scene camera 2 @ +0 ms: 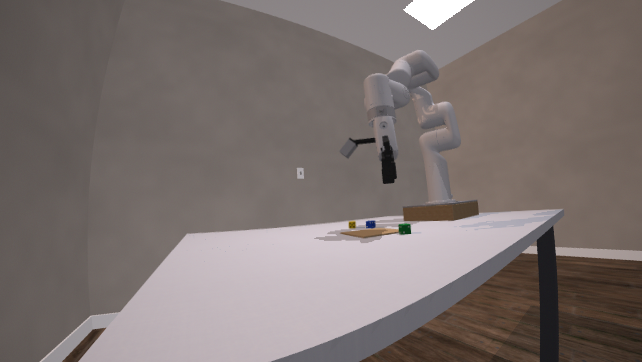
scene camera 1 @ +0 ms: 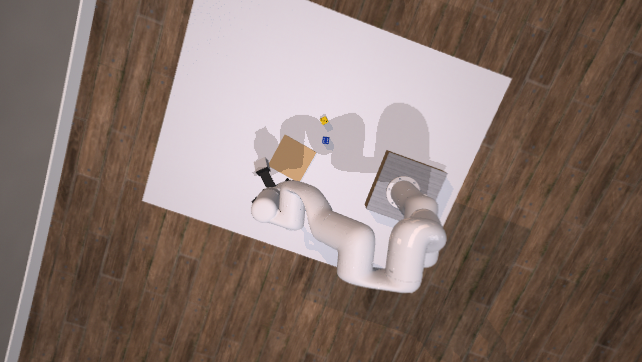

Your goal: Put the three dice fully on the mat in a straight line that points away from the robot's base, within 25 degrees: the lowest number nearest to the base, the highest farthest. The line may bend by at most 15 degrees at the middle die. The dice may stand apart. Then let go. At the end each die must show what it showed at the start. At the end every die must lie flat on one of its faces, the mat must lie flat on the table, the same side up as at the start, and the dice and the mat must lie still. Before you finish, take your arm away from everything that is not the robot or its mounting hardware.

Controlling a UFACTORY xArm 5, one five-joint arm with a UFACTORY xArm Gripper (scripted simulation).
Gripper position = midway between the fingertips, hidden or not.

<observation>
In view: my gripper [scene camera 2: 389, 181] and a tan mat [scene camera 1: 291, 158].
</observation>
